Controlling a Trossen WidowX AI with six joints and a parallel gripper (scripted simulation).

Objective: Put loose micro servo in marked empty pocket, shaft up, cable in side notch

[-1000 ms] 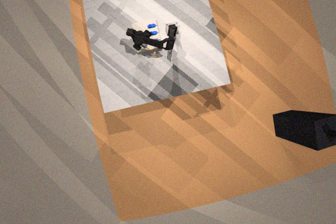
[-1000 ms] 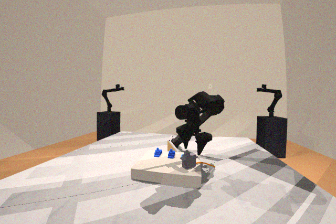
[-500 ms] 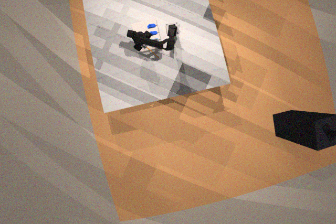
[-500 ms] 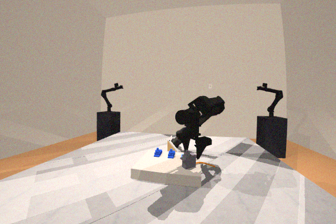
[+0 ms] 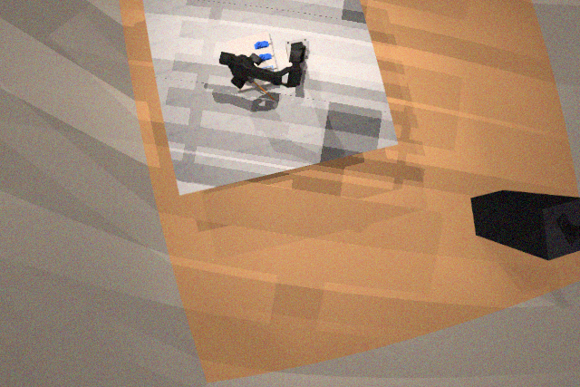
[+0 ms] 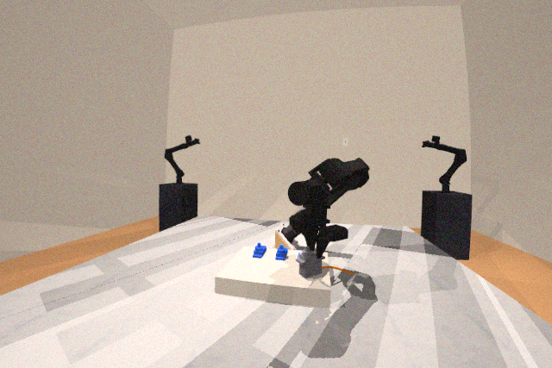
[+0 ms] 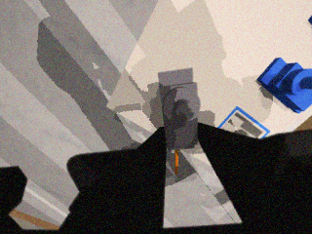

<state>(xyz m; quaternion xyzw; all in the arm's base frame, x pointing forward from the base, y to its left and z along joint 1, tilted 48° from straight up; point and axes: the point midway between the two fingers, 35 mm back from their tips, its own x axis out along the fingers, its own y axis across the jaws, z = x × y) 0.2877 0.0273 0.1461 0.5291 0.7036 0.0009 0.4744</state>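
The cream deck is 110 mm to the right of my gripper tip, 70 mm below it and 10 mm ahead of it.
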